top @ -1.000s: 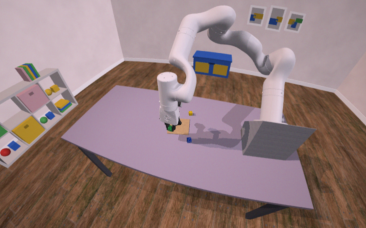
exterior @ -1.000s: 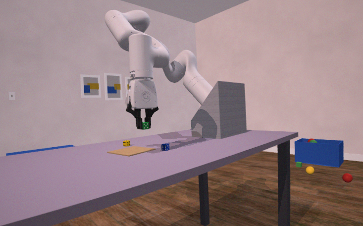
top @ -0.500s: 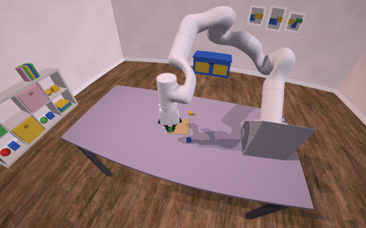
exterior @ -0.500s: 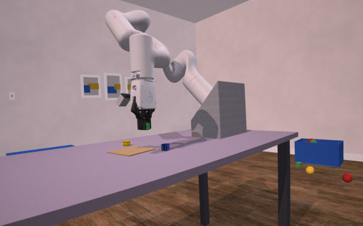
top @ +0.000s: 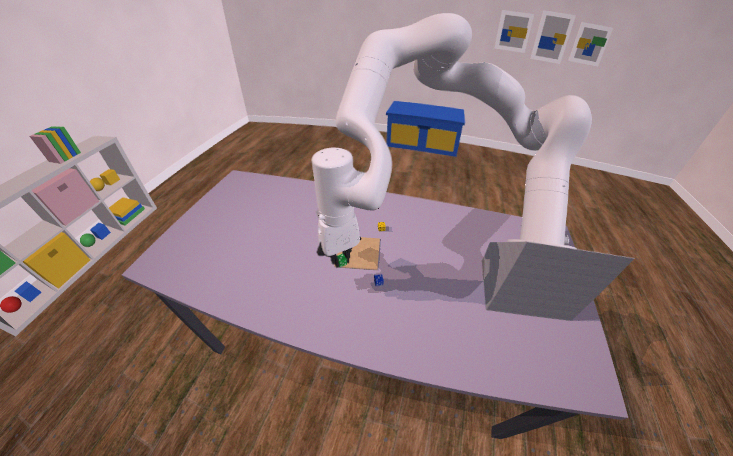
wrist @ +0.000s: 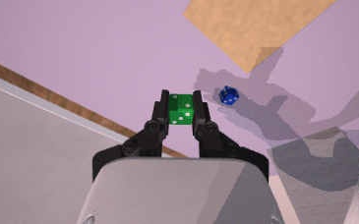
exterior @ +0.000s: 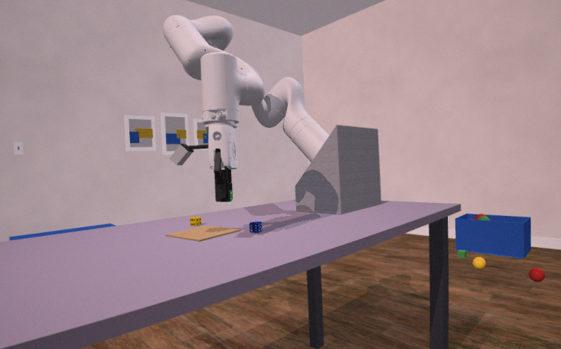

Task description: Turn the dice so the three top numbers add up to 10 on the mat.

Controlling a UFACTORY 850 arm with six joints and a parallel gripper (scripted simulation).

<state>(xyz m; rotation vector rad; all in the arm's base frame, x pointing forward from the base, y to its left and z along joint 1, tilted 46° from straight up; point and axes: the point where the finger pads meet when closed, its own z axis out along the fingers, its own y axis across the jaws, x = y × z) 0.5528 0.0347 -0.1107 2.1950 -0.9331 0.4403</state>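
My hand is 110 mm past the blue die, 100 mm above it and 20 mm to the left of it. The rest, counted from my hand: tan mat 130 mm to the right, 110 mm below, 10 mm behind; then green die 10 mm below; then yellow die 260 mm to the right, 100 mm below, 70 mm behind.
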